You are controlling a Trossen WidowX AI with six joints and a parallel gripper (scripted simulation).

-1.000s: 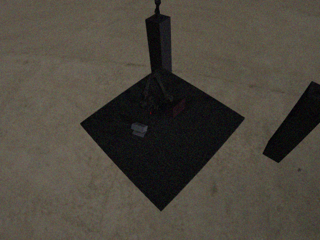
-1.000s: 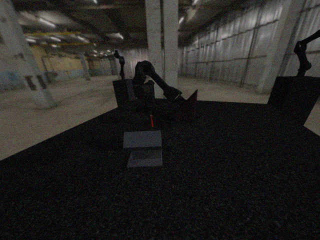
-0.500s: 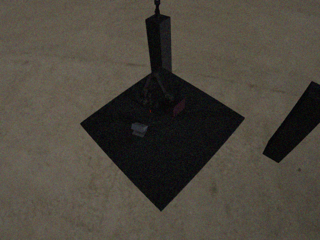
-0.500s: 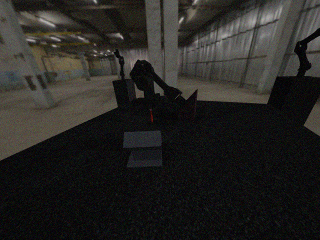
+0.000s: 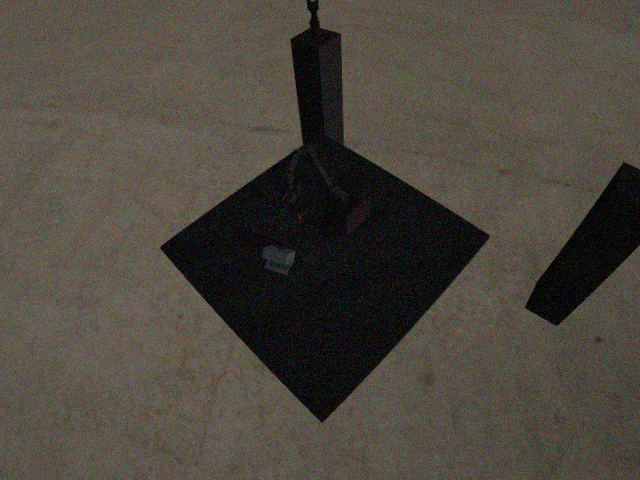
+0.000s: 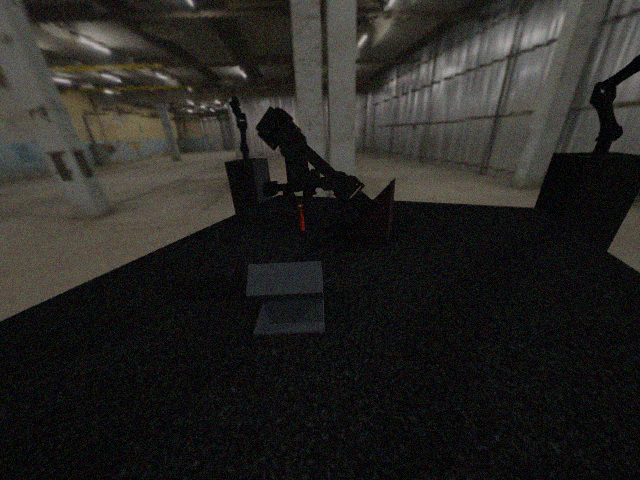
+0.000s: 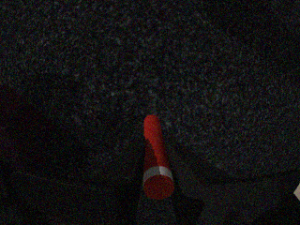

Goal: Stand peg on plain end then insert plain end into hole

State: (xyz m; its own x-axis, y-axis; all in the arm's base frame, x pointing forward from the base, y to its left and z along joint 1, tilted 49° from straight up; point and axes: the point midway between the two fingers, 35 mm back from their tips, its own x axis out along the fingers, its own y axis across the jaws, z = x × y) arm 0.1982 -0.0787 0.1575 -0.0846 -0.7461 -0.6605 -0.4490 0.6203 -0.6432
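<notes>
The sloped panel is 230 mm ahead of my gripper tip, 50 mm to the left of it and 60 mm below it. Also, from my gripper tip: red peg: 20 mm above; grey base: 250 mm ahead, 60 mm to the left, 120 mm below.
</notes>
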